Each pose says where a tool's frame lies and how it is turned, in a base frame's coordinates. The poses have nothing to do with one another.
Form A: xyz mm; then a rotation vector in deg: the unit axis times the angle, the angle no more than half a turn.
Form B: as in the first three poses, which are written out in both.
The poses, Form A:
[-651 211 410 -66.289 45.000 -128.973]
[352 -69 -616 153.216 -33.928 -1.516]
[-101 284 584 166.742 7.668 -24.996]
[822 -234 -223 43.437 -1.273 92.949]
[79 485 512 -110.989 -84.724 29.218]
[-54 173 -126 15.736 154.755 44.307]
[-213 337 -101 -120.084 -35.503 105.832]
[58 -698 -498 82.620 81.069 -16.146]
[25 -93 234 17.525 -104.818 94.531]
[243 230 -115 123.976 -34.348 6.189]
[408 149 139 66.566 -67.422 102.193]
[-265 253 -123 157.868 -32.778 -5.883]
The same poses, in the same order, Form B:
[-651 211 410 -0.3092 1.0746 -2.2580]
[352 -69 -616 -1.8360 2.7386 1.7414]
[-101 284 584 -2.5100 2.7860 0.5397]
[822 -234 -223 -0.7534 0.6738 2.4468]
[79 485 512 2.7677 2.3742 -1.6779]
[-54 173 -126 0.9389 2.5037 1.1416]
[-213 337 -101 -3.0691 1.7152 -0.5024]
[58 -698 -498 -1.0161 2.0090 0.5737]
[25 -93 234 -1.8804 1.5704 -2.2118]
[243 230 -115 -1.7411 2.2431 1.9410]
[408 149 139 -1.2594 1.3827 -2.8175]
[-265 253 -123 -1.9939 2.8080 1.5571]

